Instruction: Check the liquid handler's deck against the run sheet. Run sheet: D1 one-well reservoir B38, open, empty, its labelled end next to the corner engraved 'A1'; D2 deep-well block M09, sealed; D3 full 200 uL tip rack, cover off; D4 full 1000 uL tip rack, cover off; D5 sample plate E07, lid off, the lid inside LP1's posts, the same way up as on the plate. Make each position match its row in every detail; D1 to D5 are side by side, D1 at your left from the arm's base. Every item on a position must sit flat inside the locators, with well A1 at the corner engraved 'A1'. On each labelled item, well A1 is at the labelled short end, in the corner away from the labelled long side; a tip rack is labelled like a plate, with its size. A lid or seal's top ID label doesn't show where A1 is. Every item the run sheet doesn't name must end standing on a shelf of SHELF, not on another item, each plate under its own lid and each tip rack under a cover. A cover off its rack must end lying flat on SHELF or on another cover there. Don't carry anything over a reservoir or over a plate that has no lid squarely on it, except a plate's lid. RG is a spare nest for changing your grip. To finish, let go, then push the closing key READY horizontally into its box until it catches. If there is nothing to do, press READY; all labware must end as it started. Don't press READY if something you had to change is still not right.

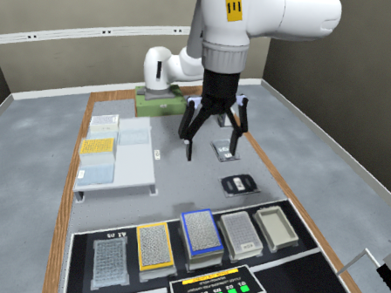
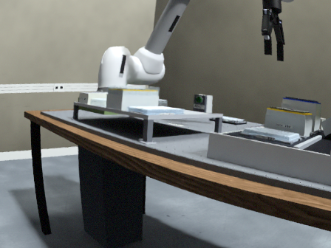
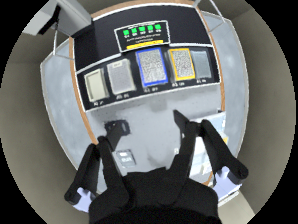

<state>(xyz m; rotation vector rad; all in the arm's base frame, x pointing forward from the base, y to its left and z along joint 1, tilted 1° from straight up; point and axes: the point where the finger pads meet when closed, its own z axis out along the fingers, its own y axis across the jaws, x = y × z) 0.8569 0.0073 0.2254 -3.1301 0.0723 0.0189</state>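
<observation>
Right now the yellow-rimmed tip rack is 20 cm below my hand, 19 cm to the right of it and 12 cm ahead of it. The rest, counted from my hand: cream reservoir (24 cm below, 19 cm to the left, 14 cm ahead); then blue-rimmed tip rack (18 cm below, 12 cm ahead, 6 cm to the right); then deep-well block (23 cm below, 14 cm ahead, 7 cm to the left).
</observation>
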